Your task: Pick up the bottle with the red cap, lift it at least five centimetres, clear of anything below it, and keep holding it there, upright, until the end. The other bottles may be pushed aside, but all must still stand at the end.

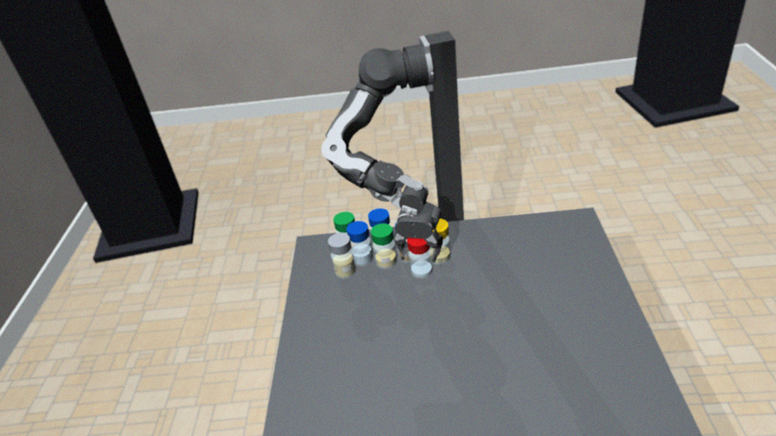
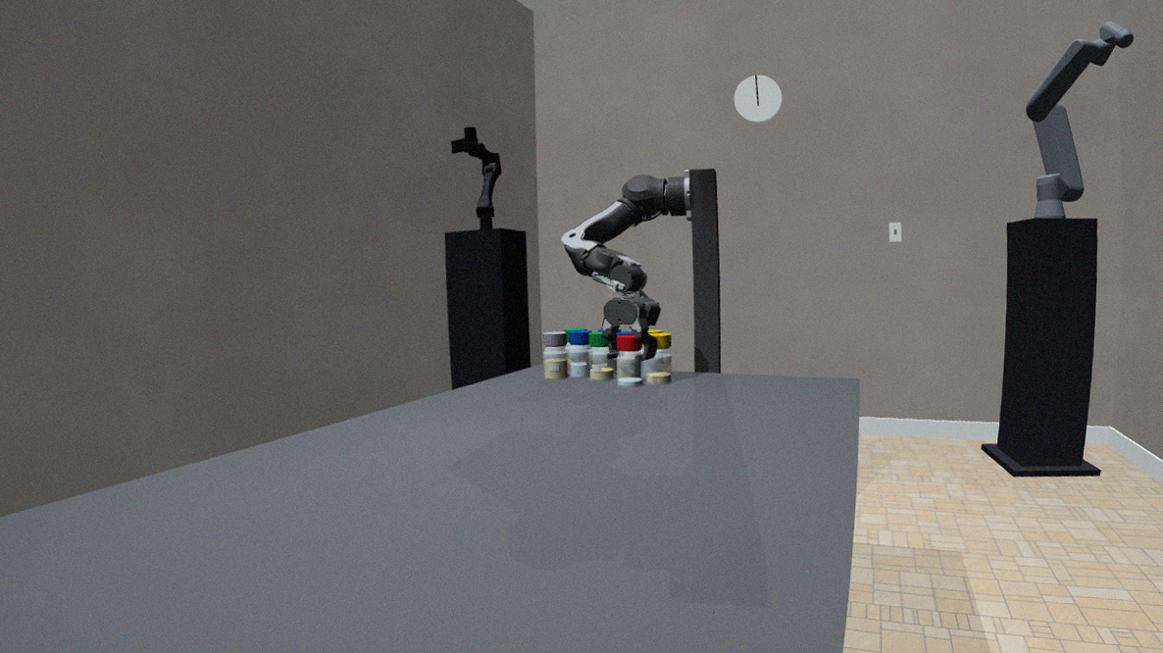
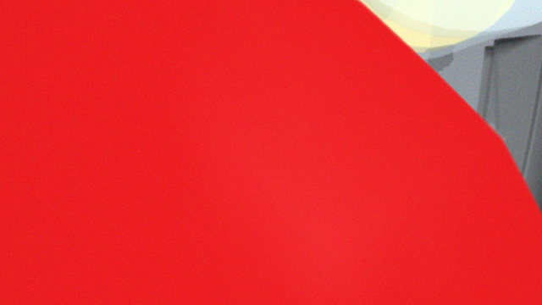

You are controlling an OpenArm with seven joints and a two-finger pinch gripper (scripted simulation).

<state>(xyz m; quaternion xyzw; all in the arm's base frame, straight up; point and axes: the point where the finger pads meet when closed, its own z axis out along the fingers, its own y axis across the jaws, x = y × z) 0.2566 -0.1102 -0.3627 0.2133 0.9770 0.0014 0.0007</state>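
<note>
My gripper is now 4 cm past the yellow-capped bottle, 6 cm to the right of it and 1 cm above it. The rest, counted from my hand: green-capped bottle: 6 cm behind, 8 cm to the right, 1 cm below.
</note>
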